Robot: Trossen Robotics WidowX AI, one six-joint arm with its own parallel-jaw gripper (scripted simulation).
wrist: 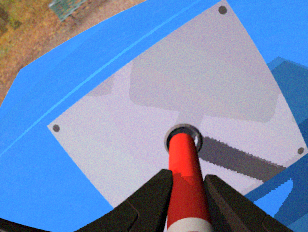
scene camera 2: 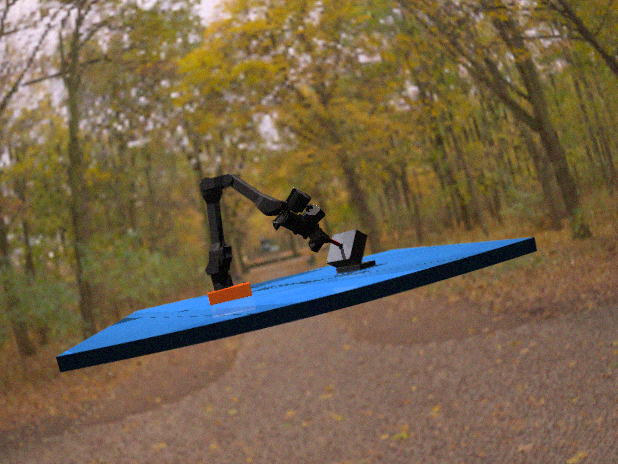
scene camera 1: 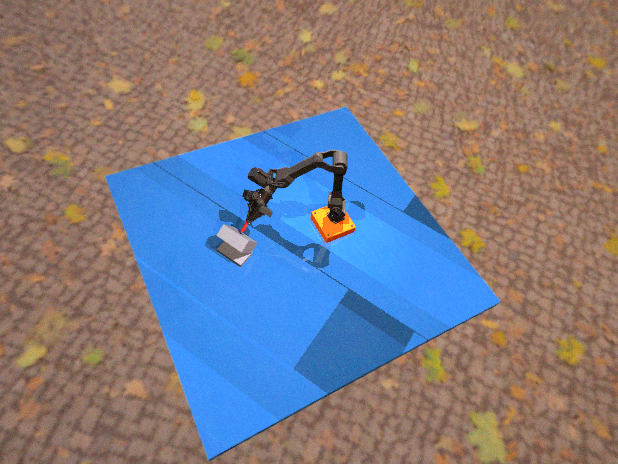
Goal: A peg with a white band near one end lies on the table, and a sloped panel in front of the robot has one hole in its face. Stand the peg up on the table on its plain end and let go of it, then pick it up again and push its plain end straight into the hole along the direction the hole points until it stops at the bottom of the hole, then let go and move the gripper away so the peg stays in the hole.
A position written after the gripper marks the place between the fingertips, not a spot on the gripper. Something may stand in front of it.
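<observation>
There's a grey sloped panel [wrist: 209, 74] in view, plus a red peg, and that peg is held by the gripper [scene camera 2: 330, 240]. The gripper's also there in the wrist view [wrist: 186, 182], and scene camera 1 shows the gripper [scene camera 1: 247, 222] too.
</observation>
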